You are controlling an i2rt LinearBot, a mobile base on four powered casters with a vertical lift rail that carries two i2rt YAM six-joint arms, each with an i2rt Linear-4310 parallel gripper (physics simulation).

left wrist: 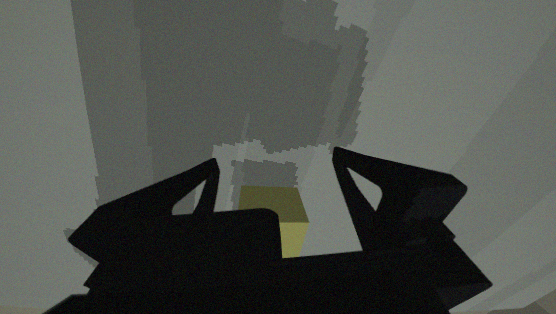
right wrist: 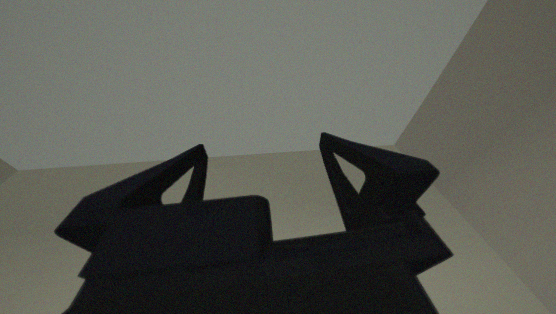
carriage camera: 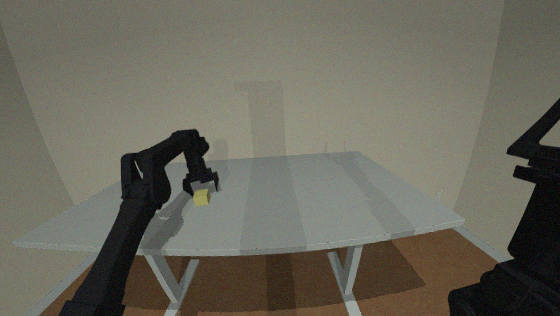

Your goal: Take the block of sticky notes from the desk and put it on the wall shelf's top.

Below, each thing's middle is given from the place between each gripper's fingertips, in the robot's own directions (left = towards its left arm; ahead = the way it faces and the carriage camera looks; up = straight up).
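Labels:
With the yellow block of sticky notes [left wrist: 285, 201] as my reference, I find my left hand 1 cm to the left of it, 5 cm past it and 2 cm below it.
From my right hand, the yellow block of sticky notes is 45 cm ahead, 63 cm to the left and 35 cm below.

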